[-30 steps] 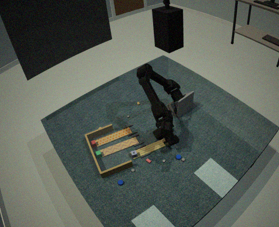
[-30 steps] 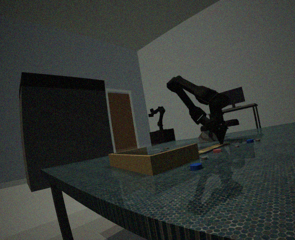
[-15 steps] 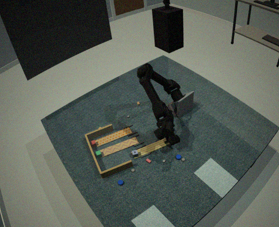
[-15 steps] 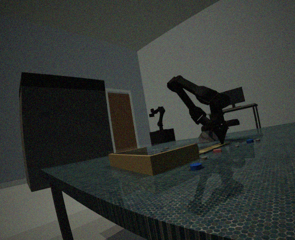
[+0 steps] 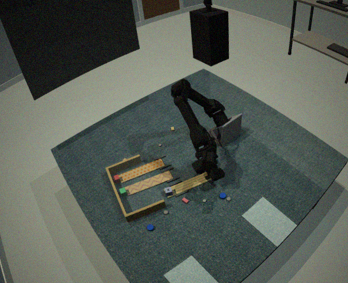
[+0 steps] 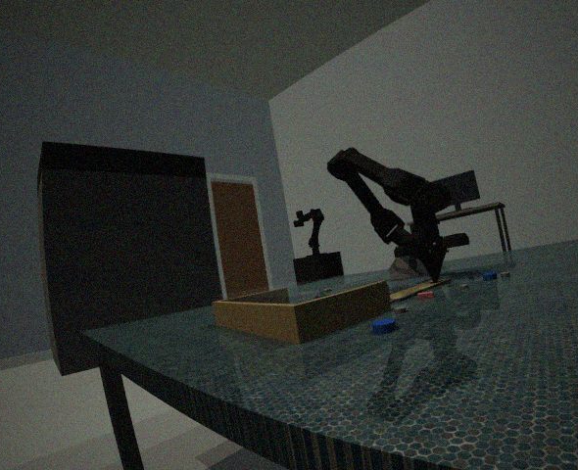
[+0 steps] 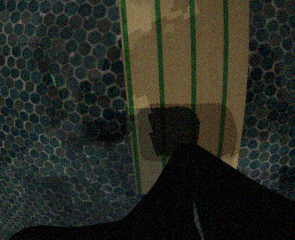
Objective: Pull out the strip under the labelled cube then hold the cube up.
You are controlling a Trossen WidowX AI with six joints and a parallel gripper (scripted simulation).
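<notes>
The pink block lies 18 cm ahead of my gripper tip and 4 cm to the left of it.
</notes>
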